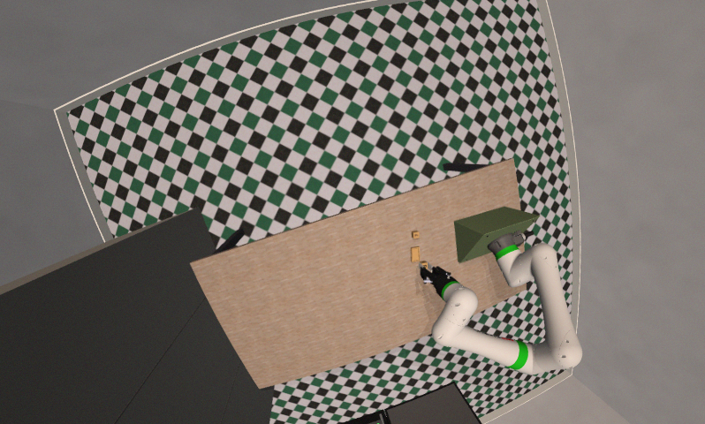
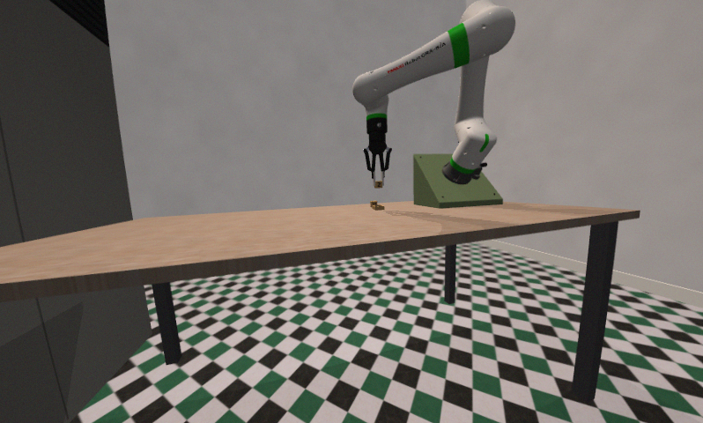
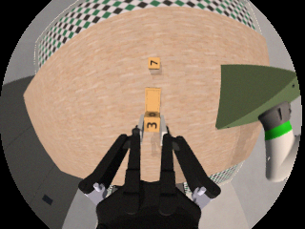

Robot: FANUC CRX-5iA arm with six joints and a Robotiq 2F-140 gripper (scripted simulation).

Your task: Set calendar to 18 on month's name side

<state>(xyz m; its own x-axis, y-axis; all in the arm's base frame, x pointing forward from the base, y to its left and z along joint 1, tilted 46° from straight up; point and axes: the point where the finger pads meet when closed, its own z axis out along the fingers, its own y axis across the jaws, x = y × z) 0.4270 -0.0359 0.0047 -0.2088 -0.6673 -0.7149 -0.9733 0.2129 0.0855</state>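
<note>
The tray is 13 cm below my hand and 2 cm to the right of it.
</note>
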